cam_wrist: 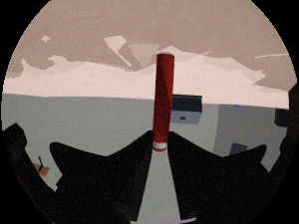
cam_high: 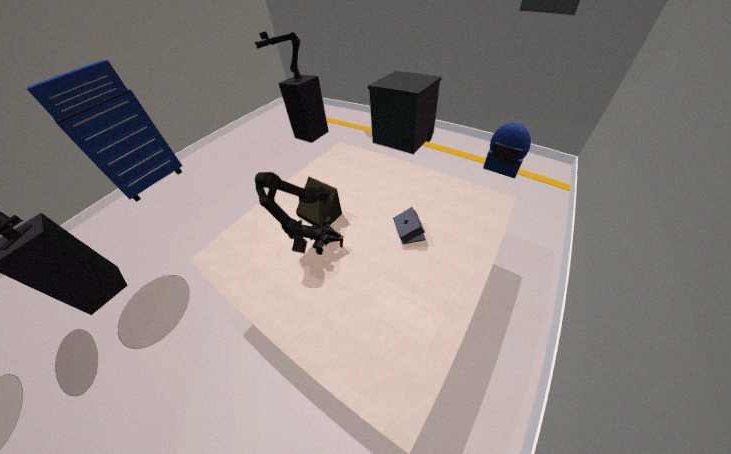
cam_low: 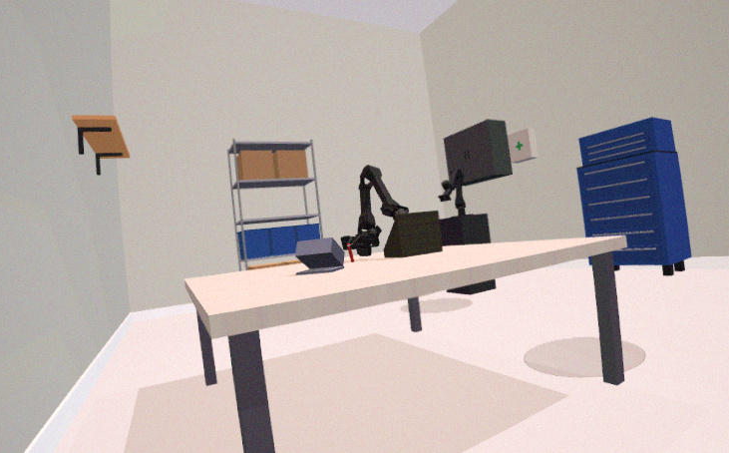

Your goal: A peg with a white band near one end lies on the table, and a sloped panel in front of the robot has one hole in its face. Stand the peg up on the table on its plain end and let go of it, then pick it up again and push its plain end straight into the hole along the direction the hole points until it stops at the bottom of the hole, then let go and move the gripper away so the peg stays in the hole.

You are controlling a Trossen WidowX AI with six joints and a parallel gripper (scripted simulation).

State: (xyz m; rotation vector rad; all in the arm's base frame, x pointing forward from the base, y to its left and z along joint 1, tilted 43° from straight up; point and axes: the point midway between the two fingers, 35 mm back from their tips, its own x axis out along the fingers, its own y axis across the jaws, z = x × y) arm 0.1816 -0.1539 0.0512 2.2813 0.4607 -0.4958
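Right now the red peg is 10 mm below my gripper tip. Round my gripper tip: sloped panel (240 mm to the left, 220 mm ahead, 10 mm below).
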